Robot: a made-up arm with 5 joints.
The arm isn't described. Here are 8 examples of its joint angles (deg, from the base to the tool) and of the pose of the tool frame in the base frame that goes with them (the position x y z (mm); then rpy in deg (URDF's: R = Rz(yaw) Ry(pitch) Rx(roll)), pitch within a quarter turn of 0, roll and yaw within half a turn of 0).
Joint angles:
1: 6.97 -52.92 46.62 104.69 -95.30
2: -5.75 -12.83 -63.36 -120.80 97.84
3: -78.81 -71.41 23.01 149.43 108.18
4: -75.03 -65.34 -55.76 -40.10 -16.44
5: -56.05 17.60 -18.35 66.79 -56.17
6: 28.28 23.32 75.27 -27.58 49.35
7: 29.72 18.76 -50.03 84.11 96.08
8: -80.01 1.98 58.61 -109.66 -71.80
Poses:
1: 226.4 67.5 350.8 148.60 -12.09 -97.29
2: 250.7 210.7 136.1 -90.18 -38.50 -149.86
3: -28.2 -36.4 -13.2 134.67 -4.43 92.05
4: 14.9 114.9 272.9 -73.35 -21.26 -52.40
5: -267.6 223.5 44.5 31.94 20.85 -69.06
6: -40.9 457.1 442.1 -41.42 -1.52 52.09
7: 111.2 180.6 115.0 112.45 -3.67 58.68
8: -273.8 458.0 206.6 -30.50 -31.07 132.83
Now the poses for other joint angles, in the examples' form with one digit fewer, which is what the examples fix.
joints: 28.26 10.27 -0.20 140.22 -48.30
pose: 214 367 166 163.1 25.8 -20.4
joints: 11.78 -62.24 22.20 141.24 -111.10
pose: 213 43 379 158.8 44.4 -100.9
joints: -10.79 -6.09 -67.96 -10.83 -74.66
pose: -17 172 229 -7.1 -55.8 -46.2
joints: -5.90 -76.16 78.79 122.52 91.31
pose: 268 13 397 89.1 41.8 102.5
